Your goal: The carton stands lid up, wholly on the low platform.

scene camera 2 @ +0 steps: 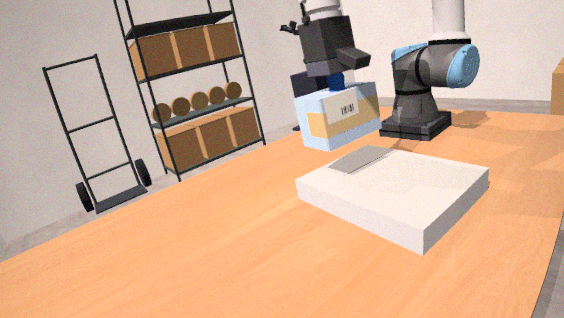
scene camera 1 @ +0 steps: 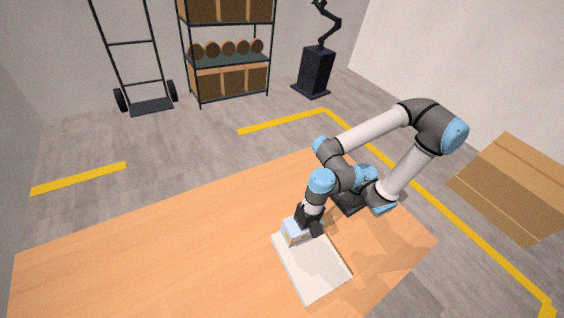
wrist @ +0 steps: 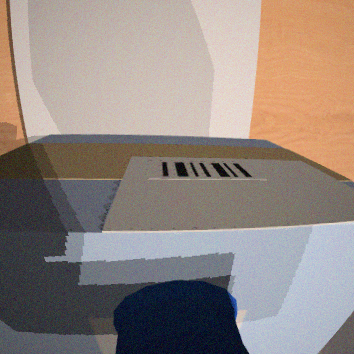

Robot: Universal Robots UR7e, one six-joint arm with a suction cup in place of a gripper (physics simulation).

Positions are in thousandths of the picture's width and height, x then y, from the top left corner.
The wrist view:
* suction cup: 504, 874
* pale blue carton: 275, 612, held by the suction cup
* low white platform: 544, 213, on the table
